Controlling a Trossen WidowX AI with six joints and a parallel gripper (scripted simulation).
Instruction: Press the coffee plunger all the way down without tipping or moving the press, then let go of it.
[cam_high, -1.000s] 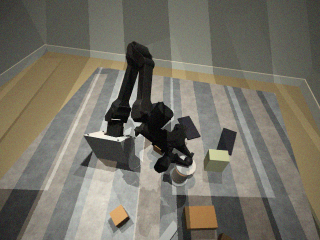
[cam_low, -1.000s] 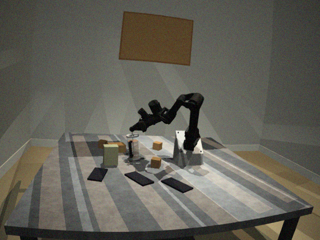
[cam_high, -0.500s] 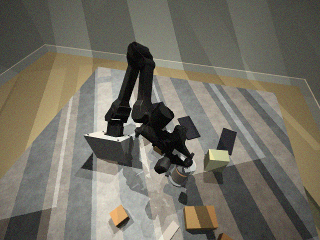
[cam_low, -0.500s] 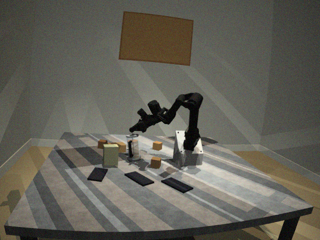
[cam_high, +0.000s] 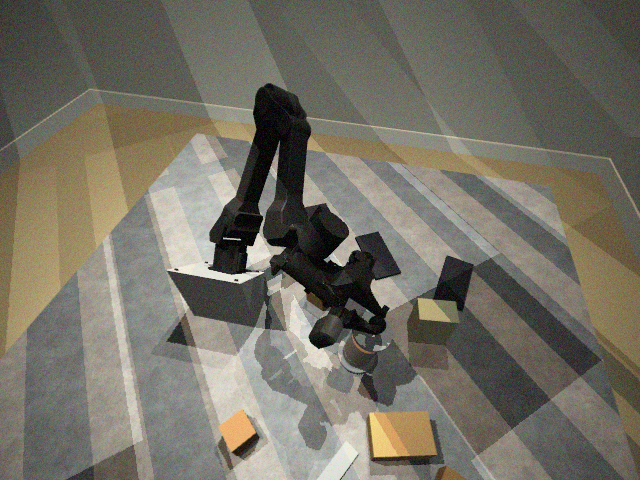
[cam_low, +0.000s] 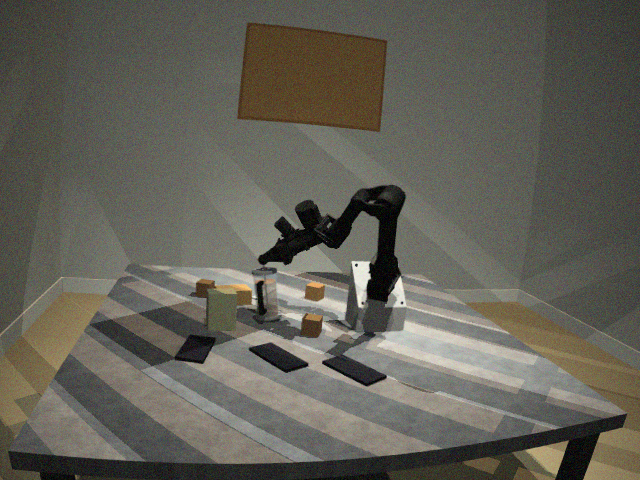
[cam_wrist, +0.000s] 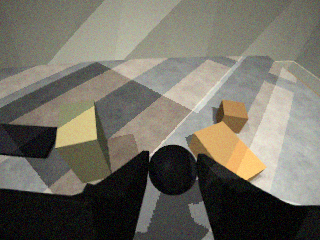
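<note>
My gripper tip is 9 cm above the coffee press, 2 cm to the right of it and 2 cm past it.
</note>
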